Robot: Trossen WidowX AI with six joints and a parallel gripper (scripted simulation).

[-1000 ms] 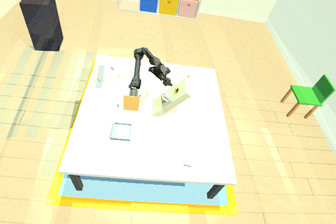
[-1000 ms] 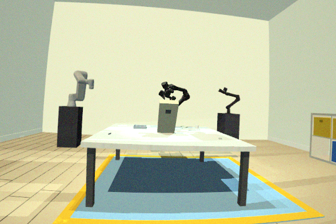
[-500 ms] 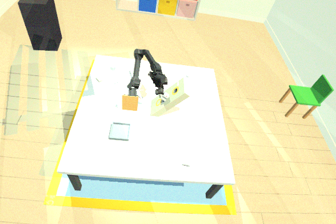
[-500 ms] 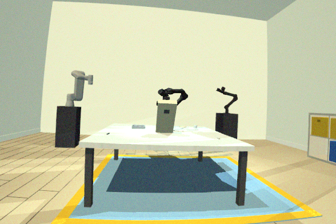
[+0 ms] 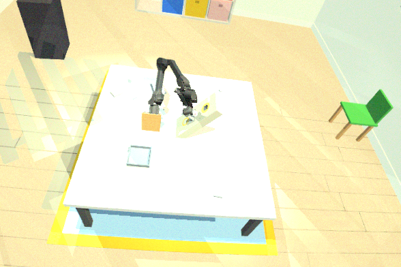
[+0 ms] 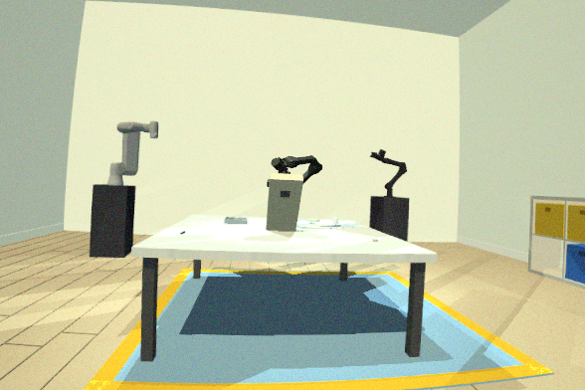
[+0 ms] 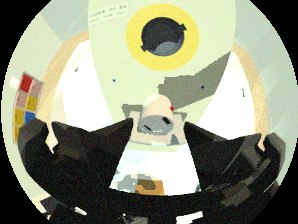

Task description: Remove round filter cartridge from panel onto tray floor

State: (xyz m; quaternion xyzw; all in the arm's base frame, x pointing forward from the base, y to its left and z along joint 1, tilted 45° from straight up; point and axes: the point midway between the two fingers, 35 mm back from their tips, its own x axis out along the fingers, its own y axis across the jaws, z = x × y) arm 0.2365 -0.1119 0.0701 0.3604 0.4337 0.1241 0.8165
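Right now my gripper tip is 10 mm short of the filter cartridge and 20 mm above it. From my gripper tip the other things lie so: shallow square tray (360 mm behind, 240 mm to the right, 200 mm below); service panel (50 mm ahead, 40 mm below).
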